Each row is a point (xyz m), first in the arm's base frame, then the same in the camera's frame.
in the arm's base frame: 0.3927 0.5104 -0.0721
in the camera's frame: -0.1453 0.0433 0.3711
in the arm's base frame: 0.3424 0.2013 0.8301
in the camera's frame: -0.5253 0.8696 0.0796
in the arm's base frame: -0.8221 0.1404 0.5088
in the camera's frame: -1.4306 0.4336 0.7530
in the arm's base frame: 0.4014 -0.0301 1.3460
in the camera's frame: -0.6564 1.3988 -0.0812
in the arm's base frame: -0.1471 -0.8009 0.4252
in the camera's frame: -0.6636 1.1705 1.2191
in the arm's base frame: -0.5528 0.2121 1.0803
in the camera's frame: -1.4360 0.8392 0.2633
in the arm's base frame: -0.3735 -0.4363 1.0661
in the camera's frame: -1.1827 1.3142 0.6669
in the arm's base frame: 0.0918 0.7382 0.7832
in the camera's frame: -0.8025 0.4132 -0.1814
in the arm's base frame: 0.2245 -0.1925 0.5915
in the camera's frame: -0.4796 0.9491 0.5460
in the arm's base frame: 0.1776 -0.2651 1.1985
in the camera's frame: -0.7650 1.4091 0.2582
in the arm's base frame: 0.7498 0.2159 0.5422
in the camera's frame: -0.0409 0.7495 0.0846
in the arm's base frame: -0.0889 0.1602 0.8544
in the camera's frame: -0.9178 0.8201 0.2579
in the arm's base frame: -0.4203 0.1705 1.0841
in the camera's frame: -1.3129 0.8994 0.2407
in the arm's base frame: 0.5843 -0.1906 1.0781
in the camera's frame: -0.3590 1.3637 0.1220
